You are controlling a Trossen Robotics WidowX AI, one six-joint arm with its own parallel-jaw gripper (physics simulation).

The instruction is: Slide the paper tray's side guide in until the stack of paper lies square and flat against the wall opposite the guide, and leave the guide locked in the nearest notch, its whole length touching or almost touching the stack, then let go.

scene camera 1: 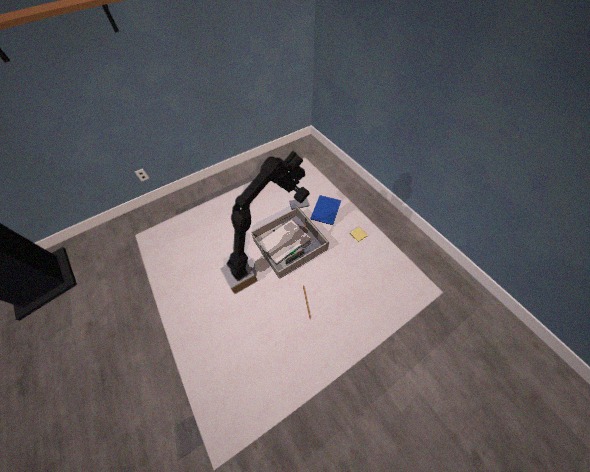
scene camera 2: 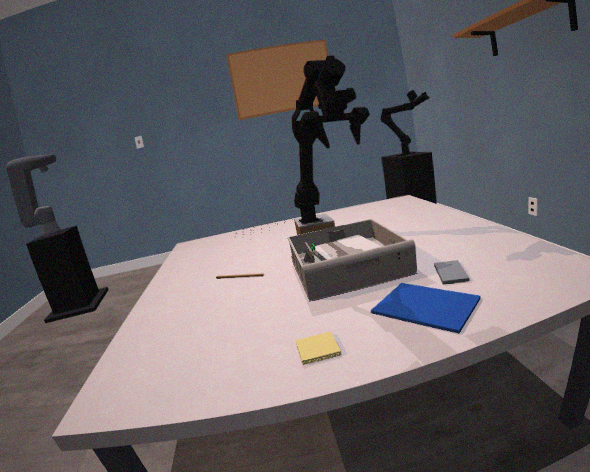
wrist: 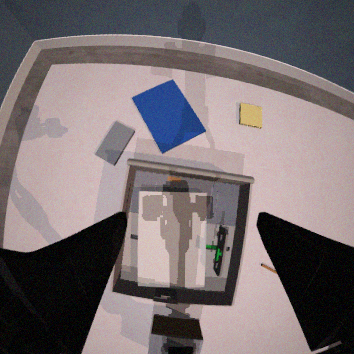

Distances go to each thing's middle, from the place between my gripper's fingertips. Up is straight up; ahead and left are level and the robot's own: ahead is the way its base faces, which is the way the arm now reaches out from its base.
Scene:
Now: the white paper stack (scene camera 1: 278, 245) 10 cm behind my hand, 1 cm to the left of it and 33 cm below it. Also, from my hand: blue book (scene camera 2: 447, 310) (27 cm ahead, 3 cm to the left, 36 cm below); yellow sticky pad (scene camera 2: 322, 346) (28 cm ahead, 24 cm to the right, 36 cm below); small grey block (wrist: 116, 139) (17 cm ahead, 19 cm to the left, 36 cm below).

